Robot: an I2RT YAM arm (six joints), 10 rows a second.
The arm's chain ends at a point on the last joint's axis. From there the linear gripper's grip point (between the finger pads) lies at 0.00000 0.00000 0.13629 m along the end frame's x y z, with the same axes.
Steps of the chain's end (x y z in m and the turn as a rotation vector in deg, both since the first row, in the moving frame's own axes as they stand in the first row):
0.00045 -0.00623 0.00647 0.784 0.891 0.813
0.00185 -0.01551 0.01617 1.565 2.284 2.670
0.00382 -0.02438 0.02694 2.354 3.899 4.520
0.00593 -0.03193 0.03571 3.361 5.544 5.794
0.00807 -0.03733 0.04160 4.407 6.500 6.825
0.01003 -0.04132 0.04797 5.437 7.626 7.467
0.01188 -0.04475 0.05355 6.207 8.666 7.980
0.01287 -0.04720 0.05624 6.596 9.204 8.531
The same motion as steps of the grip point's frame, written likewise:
0.00258 -0.00808 0.00644 0.784 0.891 0.813
0.00737 -0.01910 0.01601 1.565 2.284 2.670
0.01330 -0.02960 0.02651 2.354 3.899 4.520
0.01947 -0.03923 0.03484 3.361 5.544 5.794
0.02407 -0.04684 0.04032 4.407 6.500 6.825
0.02888 -0.05298 0.04616 5.437 7.626 7.467
0.03333 -0.05795 0.05120 6.207 8.666 7.980
0.03570 -0.06111 0.05359 6.596 9.204 8.531

